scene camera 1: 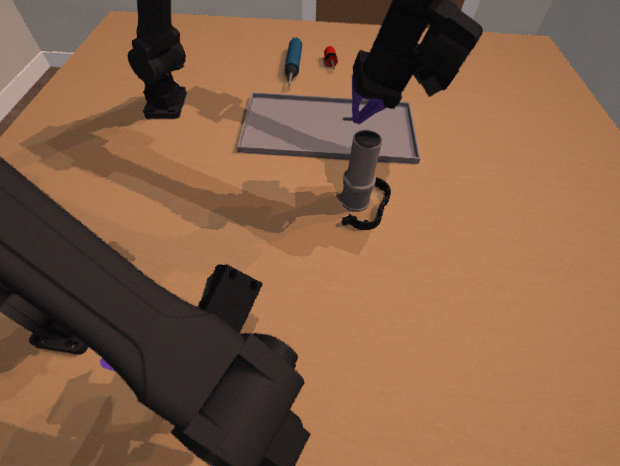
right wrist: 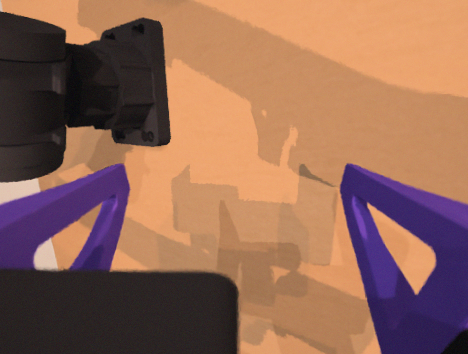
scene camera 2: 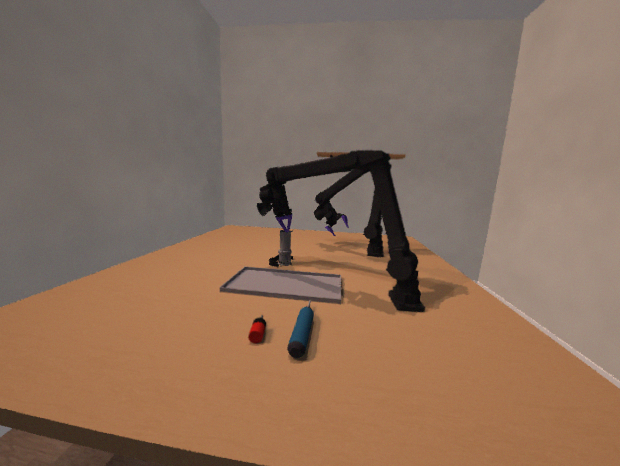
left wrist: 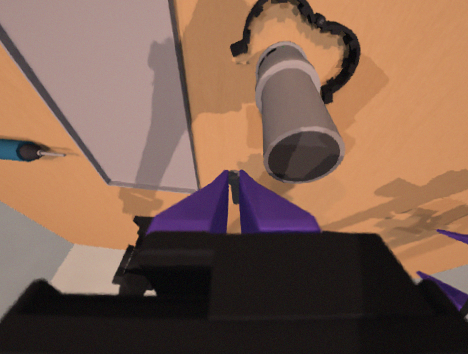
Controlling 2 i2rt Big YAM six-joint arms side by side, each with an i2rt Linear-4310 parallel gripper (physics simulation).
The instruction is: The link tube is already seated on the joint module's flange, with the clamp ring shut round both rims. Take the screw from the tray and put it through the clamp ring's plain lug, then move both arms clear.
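Observation:
My left gripper is shut on the screw, a small dark rod at its fingertips, up beside the tube's open top. The grey link tube stands upright on the grey joint module, with a pale rim where they meet. The black clamp ring looks swung open, curving beside the module with its ends apart. My right gripper is open and empty, away from the parts; the arm mostly hides it in scene camera 1.
The grey tray lies beside the tube. A blue screwdriver and a short red one lie beyond its far edge in scene camera 1. The right arm crosses that view's lower left.

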